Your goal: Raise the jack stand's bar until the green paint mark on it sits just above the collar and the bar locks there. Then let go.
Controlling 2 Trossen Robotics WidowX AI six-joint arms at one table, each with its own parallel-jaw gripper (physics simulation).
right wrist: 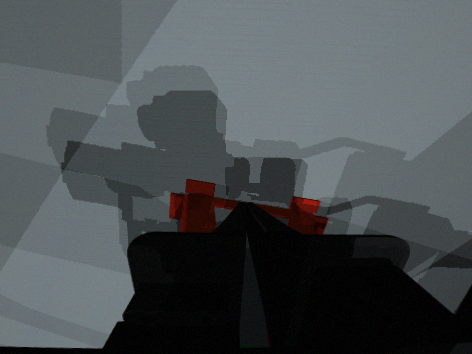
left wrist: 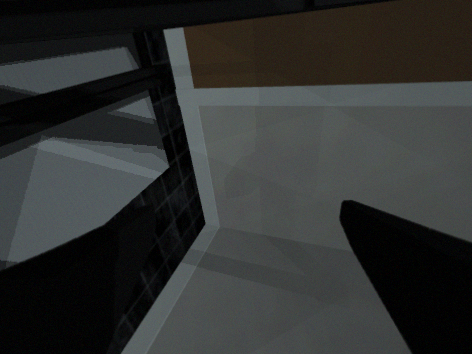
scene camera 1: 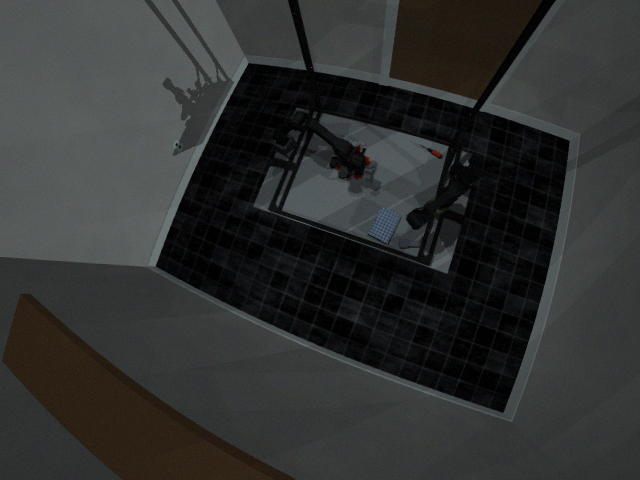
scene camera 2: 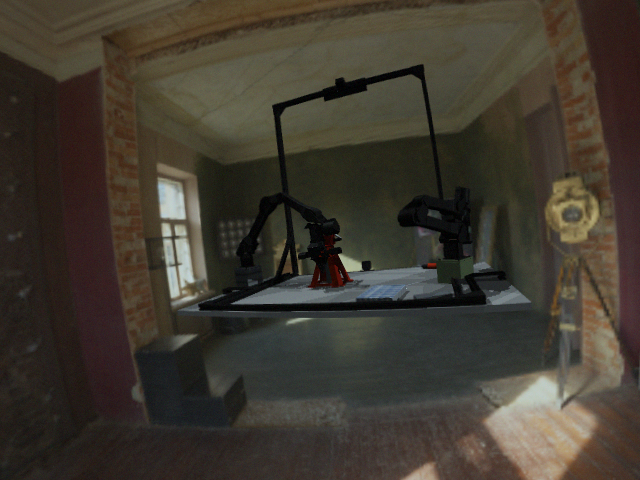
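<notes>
The red jack stand stands on the grey table at the back left. Its red top saddle shows just beyond my right fingertips in the right wrist view. My right gripper is shut, its tips together right over the top of the stand. The bar, its green mark and the collar are hidden behind the fingers. My left gripper is open and empty, held high at the right side of the table, far from the stand.
A blue grid pad lies near the front edge. A red-handled screwdriver lies at the back right. A green block sits under the left arm's base. A black gantry frame spans the table.
</notes>
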